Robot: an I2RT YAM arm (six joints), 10 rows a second.
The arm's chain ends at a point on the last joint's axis. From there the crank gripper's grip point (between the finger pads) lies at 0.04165 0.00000 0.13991 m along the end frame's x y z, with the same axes.
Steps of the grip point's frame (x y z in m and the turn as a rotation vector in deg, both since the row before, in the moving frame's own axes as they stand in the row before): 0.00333 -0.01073 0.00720 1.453 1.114 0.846; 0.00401 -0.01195 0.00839 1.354 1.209 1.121; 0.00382 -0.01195 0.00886 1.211 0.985 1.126; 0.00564 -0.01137 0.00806 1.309 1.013 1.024; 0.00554 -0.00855 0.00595 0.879 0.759 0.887; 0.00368 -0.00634 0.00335 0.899 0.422 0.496
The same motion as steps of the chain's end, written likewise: 0.00060 -0.00783 0.00807 1.453 1.114 0.846; 0.00104 -0.00950 0.00933 1.354 1.209 1.121; 0.00140 -0.00984 0.00962 1.211 0.985 1.126; 0.00315 -0.00895 0.00885 1.309 1.013 1.024; 0.00368 -0.00707 0.00653 0.879 0.759 0.887; 0.00264 -0.00451 0.00367 0.899 0.422 0.496
